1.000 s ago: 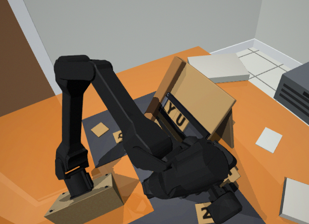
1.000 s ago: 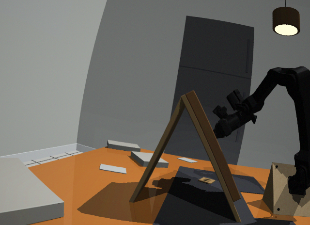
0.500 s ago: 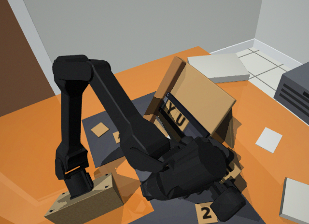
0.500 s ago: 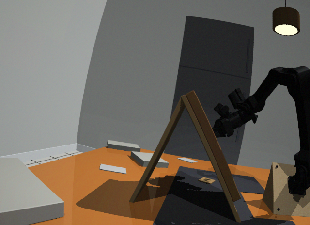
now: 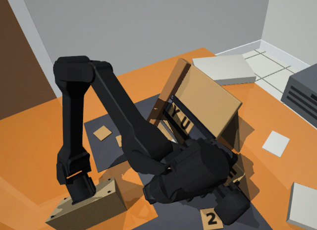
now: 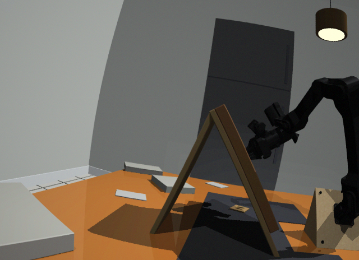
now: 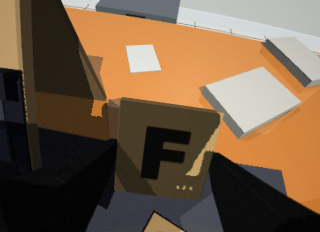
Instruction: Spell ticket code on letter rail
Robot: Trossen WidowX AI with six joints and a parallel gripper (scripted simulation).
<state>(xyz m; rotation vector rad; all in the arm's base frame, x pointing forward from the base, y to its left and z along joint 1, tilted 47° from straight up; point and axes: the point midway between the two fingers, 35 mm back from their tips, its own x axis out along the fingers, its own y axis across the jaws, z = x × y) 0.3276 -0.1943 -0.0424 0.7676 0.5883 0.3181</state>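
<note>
My gripper tip is 6 cm past the white ticket, 16 cm to the right of it and 8 cm above it. Also, from my gripper tip: f tile right at my gripper tip; then letter tile 25 cm behind, 45 cm to the left, 17 cm below; then grey mat 15 cm behind, 16 cm to the left, 18 cm below.
</note>
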